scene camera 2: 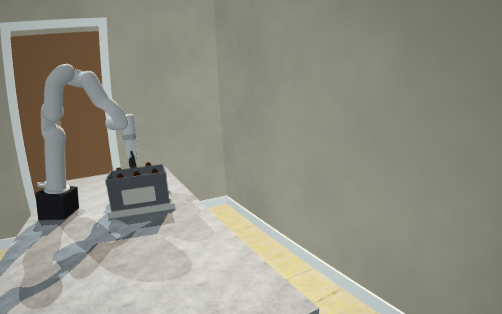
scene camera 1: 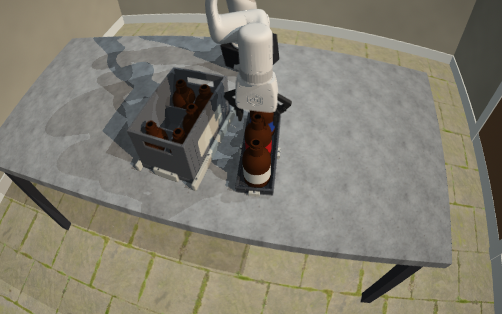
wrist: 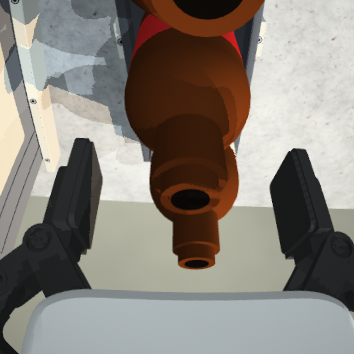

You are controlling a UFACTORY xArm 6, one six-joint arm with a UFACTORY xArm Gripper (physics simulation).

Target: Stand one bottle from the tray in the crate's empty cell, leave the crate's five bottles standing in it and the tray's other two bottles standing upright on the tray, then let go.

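Frame: origin at the arm's base, x right, y ahead, z up, level; millimetres.
Where they show: gripper, between the fingertips: [scene camera 1: 258,119] [wrist: 190,161]; arm's base, origin of its link: [scene camera 2: 57,189].
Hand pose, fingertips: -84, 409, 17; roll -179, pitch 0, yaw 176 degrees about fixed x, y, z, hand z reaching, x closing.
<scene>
Things, the pixels of their top centre, and the offset from my fingertips, as dx, dy, dz. "*": a spot on its surface instead. Level surfaces: height alone.
- grey crate, centre of its top: [scene camera 1: 177,101] [scene camera 2: 136,171] +225, -20, +33
- dark tray, a spot on its surface: [scene camera 1: 274,172] * -53, +82, -117
- white-label bottle, centre of its top: [wrist: 196,263] [scene camera 1: 256,142] -6, +89, +18
- red-label bottle, centre of its top: [wrist: 189,200] [scene camera 1: 257,116] +0, +4, +18
- grey table, height of its surface: dz -142
The grey crate [scene camera 1: 165,161] [scene camera 2: 113,194] holds five upright brown bottles; its empty cell [scene camera 1: 174,118] is the middle one of the left row. Right of it, the dark tray [scene camera 1: 274,172] carries three upright bottles in line: the white-label bottle [scene camera 1: 256,162] in front, the red-label bottle [scene camera 1: 258,134] [wrist: 187,90] in the middle and the blue-label bottle [scene camera 1: 269,118] [wrist: 196,232] at the back. My gripper [scene camera 2: 132,162] [wrist: 190,161] is open and empty at the back of the tray, fingers apart on either side of the blue-label bottle. In scene camera 1 my gripper body partly hides this bottle.
The crate's side wall [wrist: 11,215] stands close beyond the left finger in the wrist view. A pale rail [scene camera 1: 204,170] [scene camera 2: 142,210] runs along the crate's base. The arm's black base [scene camera 1: 230,54] [scene camera 2: 57,204] stands at the back of the grey table [scene camera 1: 350,175].
</scene>
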